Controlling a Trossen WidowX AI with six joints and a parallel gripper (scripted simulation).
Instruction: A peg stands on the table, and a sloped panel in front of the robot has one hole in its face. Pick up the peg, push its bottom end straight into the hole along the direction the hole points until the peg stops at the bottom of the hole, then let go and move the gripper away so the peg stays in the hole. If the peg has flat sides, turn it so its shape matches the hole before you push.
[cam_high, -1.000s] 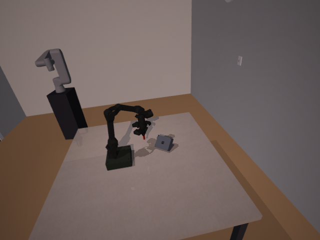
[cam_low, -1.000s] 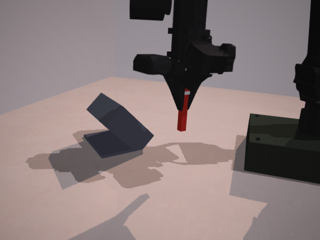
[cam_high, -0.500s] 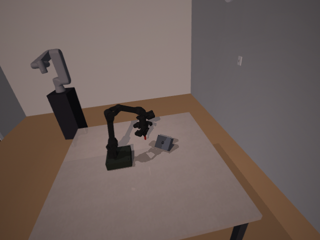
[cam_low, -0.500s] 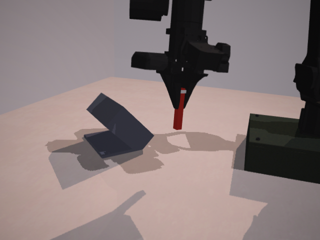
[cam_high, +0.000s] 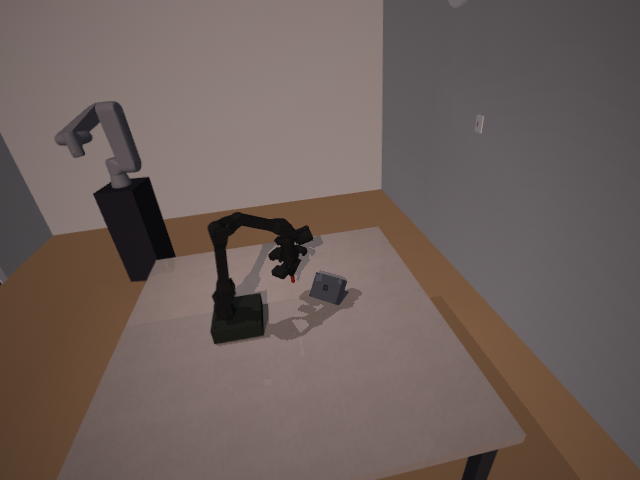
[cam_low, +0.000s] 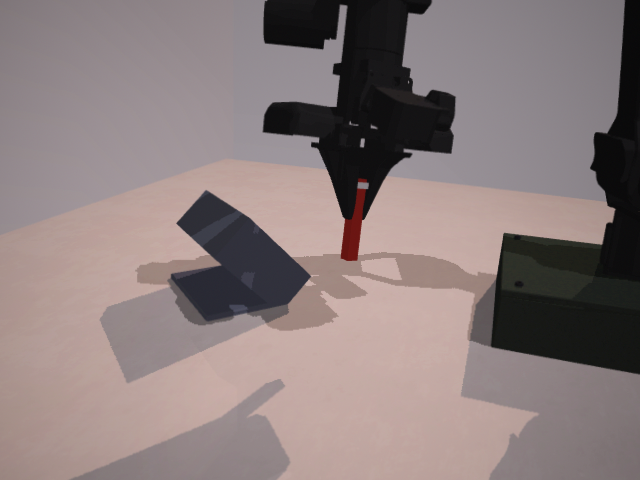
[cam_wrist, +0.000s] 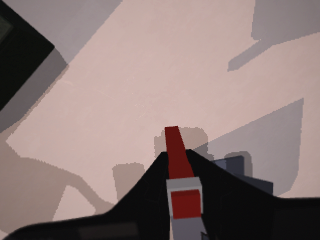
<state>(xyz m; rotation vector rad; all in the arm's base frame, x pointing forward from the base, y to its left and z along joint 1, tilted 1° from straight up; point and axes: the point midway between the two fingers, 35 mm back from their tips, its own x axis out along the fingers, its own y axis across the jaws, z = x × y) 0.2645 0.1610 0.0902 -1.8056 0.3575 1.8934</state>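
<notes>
Now: gripper tip 150 mm short of the sloped grey panel, 70 mm above it and 20 mm to the left of it. From my gripper tip the other things lie so: red square peg 20 mm above.
</notes>
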